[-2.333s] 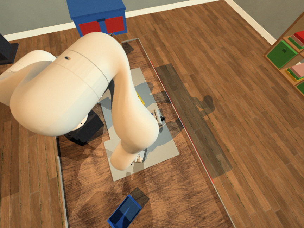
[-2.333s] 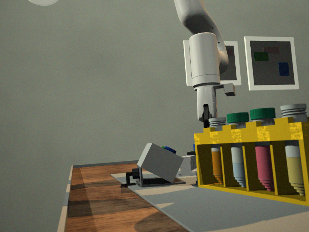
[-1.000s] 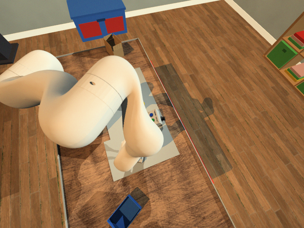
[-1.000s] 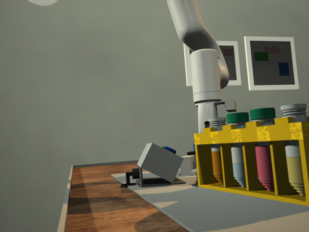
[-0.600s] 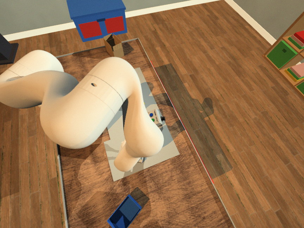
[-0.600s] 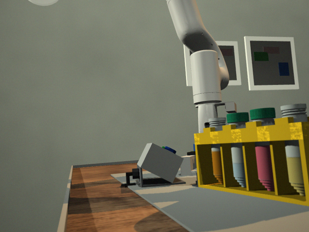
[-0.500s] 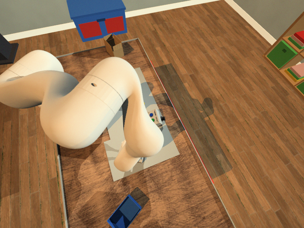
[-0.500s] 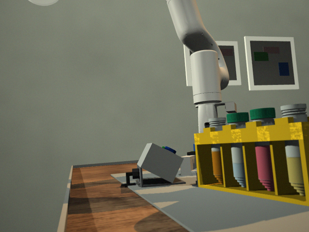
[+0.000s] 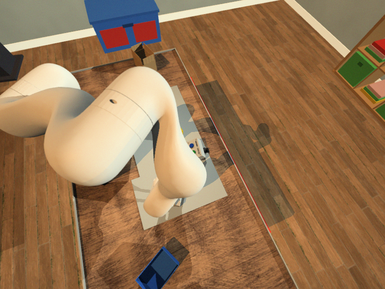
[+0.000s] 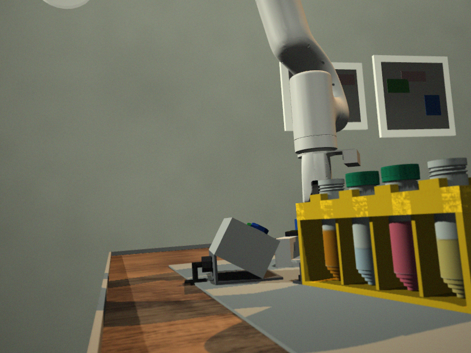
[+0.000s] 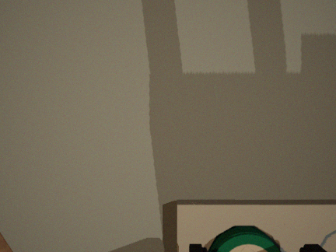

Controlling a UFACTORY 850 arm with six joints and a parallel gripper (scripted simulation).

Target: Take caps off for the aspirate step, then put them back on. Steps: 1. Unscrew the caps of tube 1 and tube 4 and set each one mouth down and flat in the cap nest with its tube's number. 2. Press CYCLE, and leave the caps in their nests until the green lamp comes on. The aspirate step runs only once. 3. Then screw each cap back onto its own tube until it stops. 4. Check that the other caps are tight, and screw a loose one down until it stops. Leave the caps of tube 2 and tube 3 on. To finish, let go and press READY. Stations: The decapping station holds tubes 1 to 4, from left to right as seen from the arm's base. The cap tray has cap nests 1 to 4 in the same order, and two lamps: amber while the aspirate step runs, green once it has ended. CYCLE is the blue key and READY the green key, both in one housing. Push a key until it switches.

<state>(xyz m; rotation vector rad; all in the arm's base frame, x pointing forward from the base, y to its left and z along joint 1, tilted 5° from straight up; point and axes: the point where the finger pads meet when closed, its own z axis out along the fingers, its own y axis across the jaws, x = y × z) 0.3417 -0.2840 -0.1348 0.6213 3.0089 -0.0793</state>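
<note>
Right now the green cap is 30 mm below my hand. From my hand the other things lie so: blue cycle key: 260 mm to the left, 160 mm ahead, 20 mm above; grey key housing: 240 mm to the left, 180 mm ahead, 10 mm above; green key: 220 mm to the left, 160 mm ahead, 20 mm above.
</note>
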